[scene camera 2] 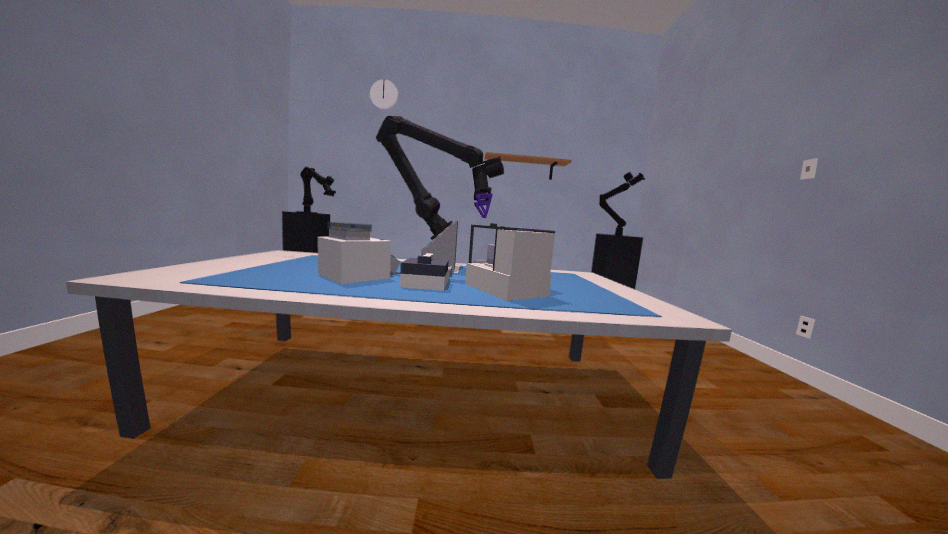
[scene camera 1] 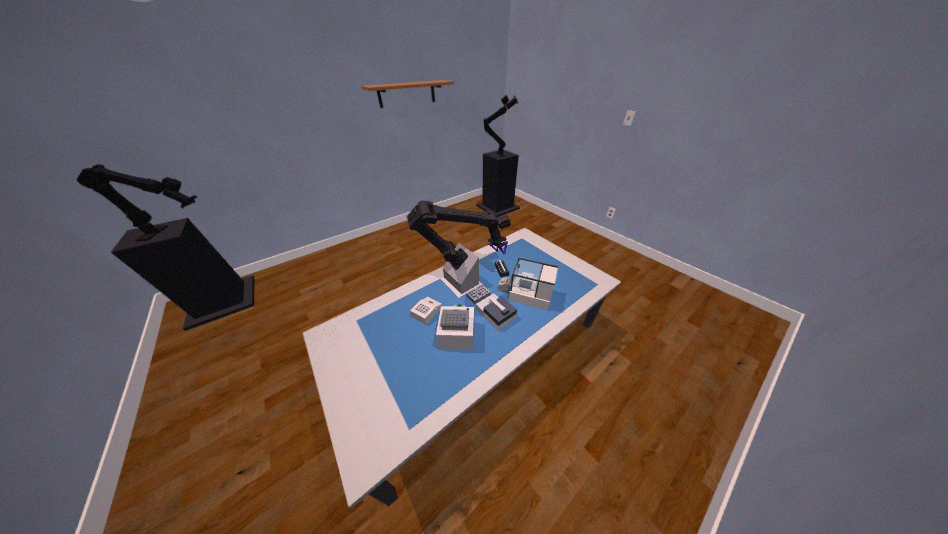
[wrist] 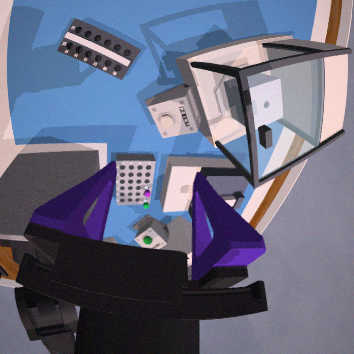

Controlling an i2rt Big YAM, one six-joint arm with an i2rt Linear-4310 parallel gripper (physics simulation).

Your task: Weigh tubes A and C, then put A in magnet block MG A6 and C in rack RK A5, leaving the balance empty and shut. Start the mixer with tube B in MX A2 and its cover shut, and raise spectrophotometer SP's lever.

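Seen in the pictures: gripper, between the fingertips: (scene camera 2: 485, 215) (scene camera 1: 500, 252) (wrist: 155, 171); arm's base, origin of its link: (scene camera 2: 443, 231) (scene camera 1: 459, 259).
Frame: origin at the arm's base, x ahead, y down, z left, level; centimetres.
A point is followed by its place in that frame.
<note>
My gripper (scene camera 1: 498, 247) @(x 18.0, y -8.2, z 19.5 cm) (scene camera 2: 483, 213) @(x 18.0, y -8.2, z 19.5 cm) (wrist: 155, 171) @(x 18.0, y -8.2, z 19.5 cm) is partly open and empty, above the table beside the balance (scene camera 1: 544, 291) @(x 50.1, y 2.8, z 26.2 cm) (scene camera 2: 524, 265) @(x 50.8, y 6.6, z 32.7 cm) (wrist: 246, 95) @(x 26.3, y -4.4, z 26.6 cm). The balance has glass panels in black frames; whether it is fully shut is unclear. Dark magnet block MG (scene camera 1: 501, 267) @(x 10.4, y 13.4, z 27.6 cm) (wrist: 97, 49) @(x 10.1, y 12.2, z 28.3 cm) has two rows of holes and a white strip. Grey rack RK (scene camera 1: 477, 292) (wrist: 126, 175) @(x 18.4, y 14.0, z 3.3 cm) holds a purple-capped tube (wrist: 147, 193) @(x 23.3, y 11.6, z 0.4 cm) and a green-capped tube (wrist: 146, 205) @(x 23.6, y 11.6, z -3.4 cm); their letters are unreadable. The apparent mixer (scene camera 1: 455, 337) @(x 45.6, y 5.4, z -30.5 cm) (scene camera 2: 353, 260) @(x 47.5, y 9.7, z -21.2 cm) carries a grey block. The apparent spectrophotometer (scene camera 1: 499, 310) @(x 43.1, y 7.7, z 0.1 cm) (scene camera 2: 424, 278) @(x 48.0, y 13.5, z 2.3 cm) has a dark top.
A PRINT-button box (scene camera 1: 504, 284) @(x 27.1, y 10.2, z 16.3 cm) (wrist: 175, 110) @(x 24.5, y 9.8, z 20.1 cm) stands against the balance's side. A green-button box (wrist: 150, 239) @(x 26.2, y 10.0, z -15.4 cm) lies beyond the rack in the wrist view. A small white device (scene camera 1: 424, 309) @(x 16.7, y 10.1, z -34.3 cm) stands beside the mixer. Two other arms stand on black pedestals (scene camera 1: 182, 265) (scene camera 1: 499, 179) off the table.
</note>
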